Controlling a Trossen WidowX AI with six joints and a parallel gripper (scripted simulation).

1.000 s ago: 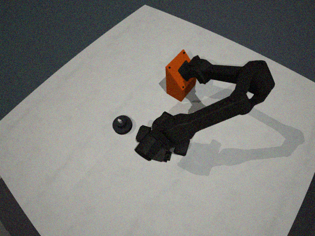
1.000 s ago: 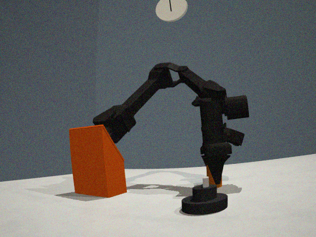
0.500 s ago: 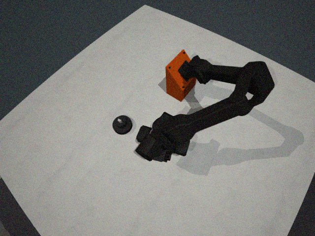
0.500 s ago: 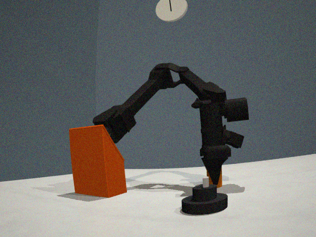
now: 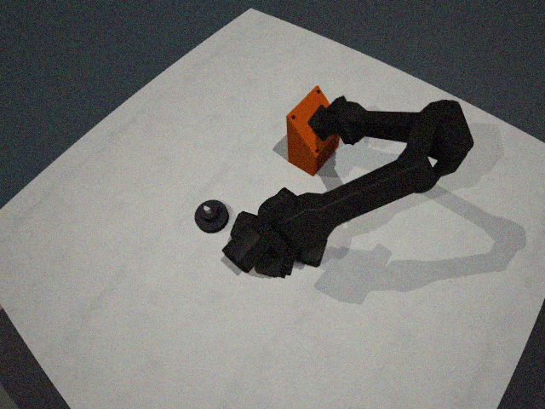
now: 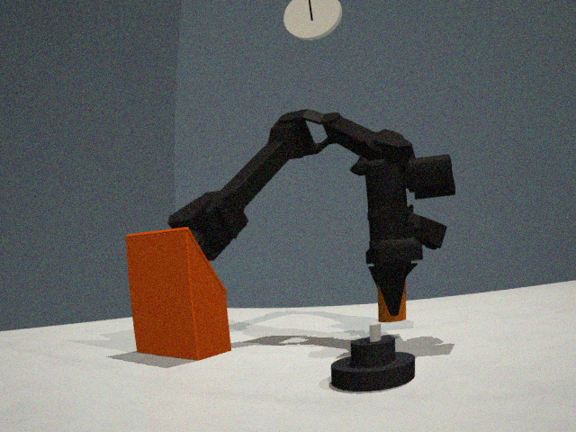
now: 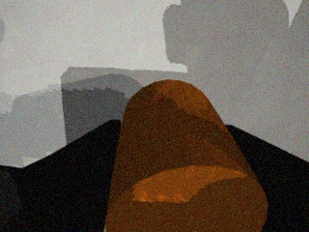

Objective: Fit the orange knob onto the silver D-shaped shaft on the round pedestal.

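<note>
The orange knob lies 3 cm above my gripper tip. Also, from my gripper tip: round dark pedestal: 1 cm ahead, 20 cm to the right, 1 cm below.
</note>
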